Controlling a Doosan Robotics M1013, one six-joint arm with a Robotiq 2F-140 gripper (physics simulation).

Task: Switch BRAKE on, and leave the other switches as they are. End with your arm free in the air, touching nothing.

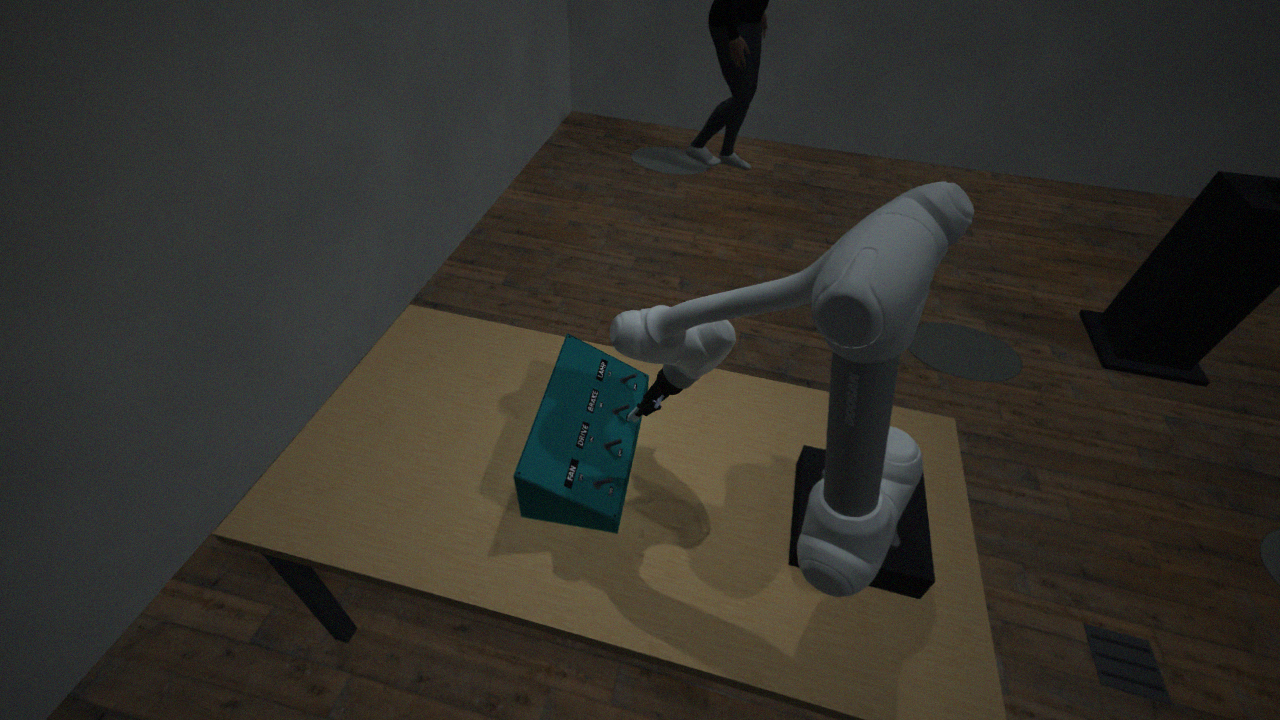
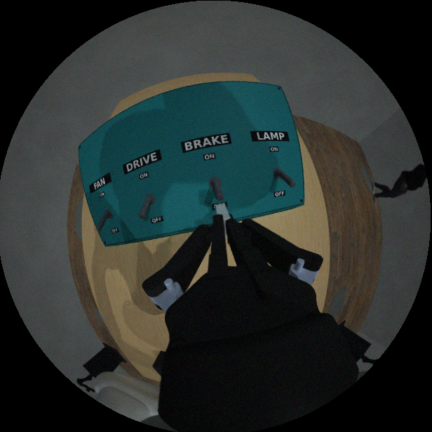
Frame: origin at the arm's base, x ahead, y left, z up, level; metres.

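Seen in the pictures: gripper, fingertip midpoint: (image 1: 632, 418).
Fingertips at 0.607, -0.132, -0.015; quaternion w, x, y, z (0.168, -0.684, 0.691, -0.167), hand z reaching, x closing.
Offsets run from my fingertips to a thing's middle, as dx, dy, dz. Level surfaces: height alone.
The teal switch panel @(+0.115, +0.069, -0.011) (image 1: 559, 420) (image 2: 135, 125) has four levers labelled FAN, DRIVE, BRAKE and LAMP. The BRAKE lever @(+0.029, +0.002, +0.037) (image 1: 622, 411) (image 2: 216, 188) points down toward its OFF label. The LAMP lever @(+0.038, -0.118, +0.037) (image 1: 629, 379) (image 2: 285, 178), the DRIVE lever @(+0.019, +0.122, +0.037) (image 1: 613, 444) (image 2: 147, 207) and the FAN lever @(+0.010, +0.241, +0.037) (image 1: 605, 483) (image 2: 104, 220) also tilt to the OFF side. My gripper (image 1: 632, 416) (image 2: 220, 211) is shut and empty. Its tips are just below the BRAKE lever, over the OFF label, which they partly cover. Whether they touch the lever or the panel I cannot tell.
The panel stands on a wooden table @(dz -0.076) (image 1: 375, 429) (image 2: 320, 240). My arm's base stands on a black block (image 1: 908, 546) at the table's right side. A person (image 1: 739, 71) (image 2: 405, 181) stands on the floor beyond the table. A tall black object (image 1: 1190, 277) stands on the floor at the right.
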